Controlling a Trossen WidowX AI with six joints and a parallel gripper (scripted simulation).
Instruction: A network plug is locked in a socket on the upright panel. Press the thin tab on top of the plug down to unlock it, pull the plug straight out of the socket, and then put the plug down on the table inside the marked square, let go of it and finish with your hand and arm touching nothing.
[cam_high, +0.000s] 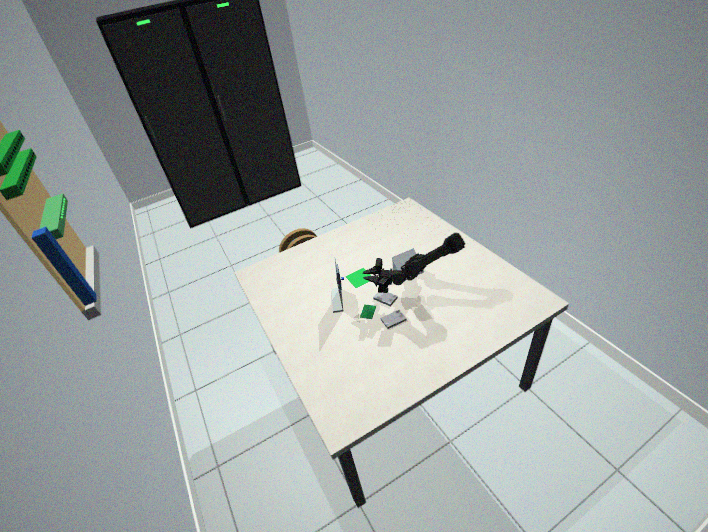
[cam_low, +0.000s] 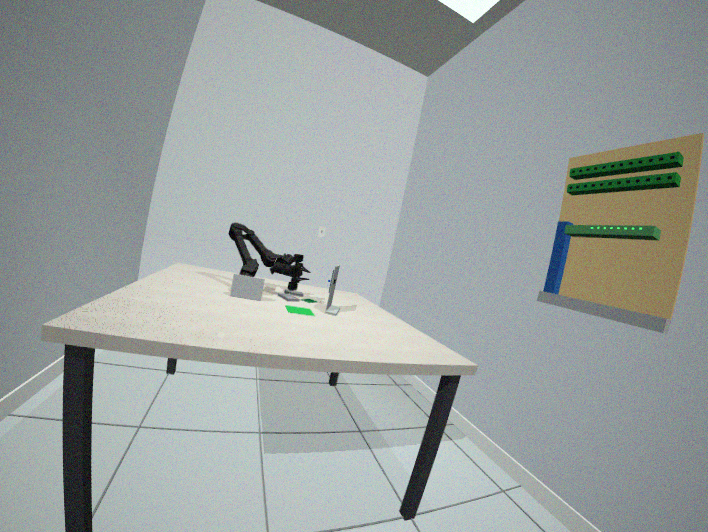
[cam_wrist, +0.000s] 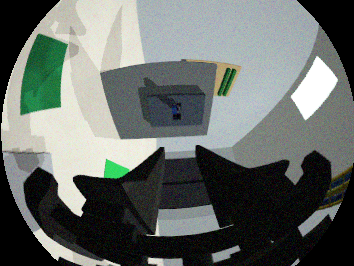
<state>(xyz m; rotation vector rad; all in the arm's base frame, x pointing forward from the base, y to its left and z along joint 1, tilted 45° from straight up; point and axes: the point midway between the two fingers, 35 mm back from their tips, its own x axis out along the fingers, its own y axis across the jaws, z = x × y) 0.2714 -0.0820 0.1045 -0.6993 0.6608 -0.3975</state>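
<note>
Now: the blue plug 100 mm ahead of my gripper tip and 50 mm to the right of it. The rest, counted from my gripper tip: green marked square (50 mm behind, 140 mm to the right, 150 mm below); then grey panel (120 mm ahead, 70 mm to the right, 50 mm below).
</note>
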